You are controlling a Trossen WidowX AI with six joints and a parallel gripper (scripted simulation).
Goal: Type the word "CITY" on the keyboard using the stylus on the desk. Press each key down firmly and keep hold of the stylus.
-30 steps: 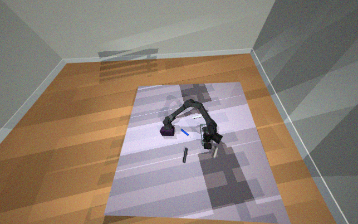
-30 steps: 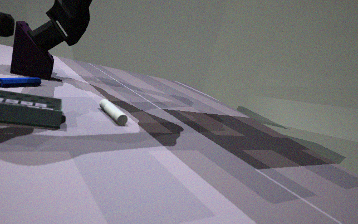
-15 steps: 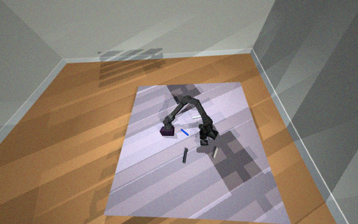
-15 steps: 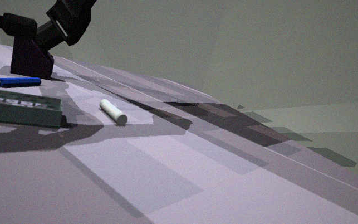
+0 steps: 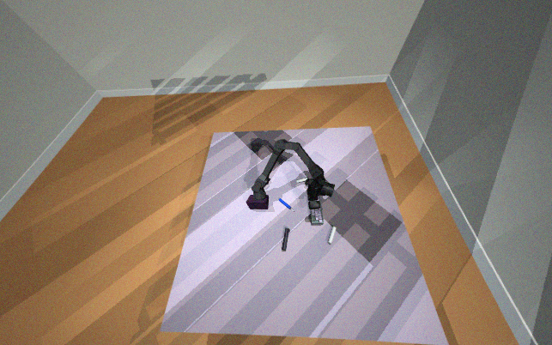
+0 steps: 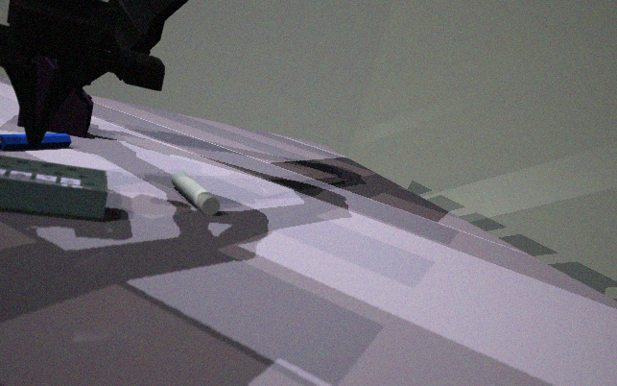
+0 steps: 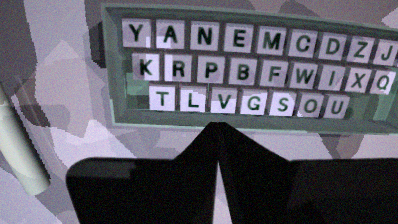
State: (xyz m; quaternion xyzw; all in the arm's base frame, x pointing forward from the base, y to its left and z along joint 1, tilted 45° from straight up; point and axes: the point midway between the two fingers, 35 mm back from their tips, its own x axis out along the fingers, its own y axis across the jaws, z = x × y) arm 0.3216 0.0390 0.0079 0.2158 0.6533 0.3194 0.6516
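My gripper tip is 14 cm past the blue stylus, 5 cm to the left of it and 3 cm above it. Also, from my gripper tip: dark cylinder (25 cm to the right, 14 cm behind, 3 cm below); stylus tip (11 cm behind, 7 cm to the right, 3 cm below).
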